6 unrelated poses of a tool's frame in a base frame.
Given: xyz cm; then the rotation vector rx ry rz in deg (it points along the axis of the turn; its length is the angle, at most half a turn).
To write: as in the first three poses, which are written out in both.
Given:
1: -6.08 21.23 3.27 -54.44 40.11 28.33
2: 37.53 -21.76 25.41 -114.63 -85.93 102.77
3: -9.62 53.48 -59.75 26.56 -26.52 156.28
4: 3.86 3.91 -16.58 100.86 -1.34 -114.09
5: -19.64 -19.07 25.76 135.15 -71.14 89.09
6: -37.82 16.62 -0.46 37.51 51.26 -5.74
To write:
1: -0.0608 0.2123 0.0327 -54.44 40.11 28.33
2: 0.3753 -0.2176 0.2541 -114.63 -85.93 102.77
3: -0.0962 0.5348 -0.5975 26.56 -26.52 156.28
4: 0.0386 0.0391 -0.1658 100.86 -1.34 -114.09
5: -0.1964 -0.1907 0.2576 135.15 -71.14 89.09
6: -0.3782 0.1662 -0.0046 37.51 51.26 -5.74
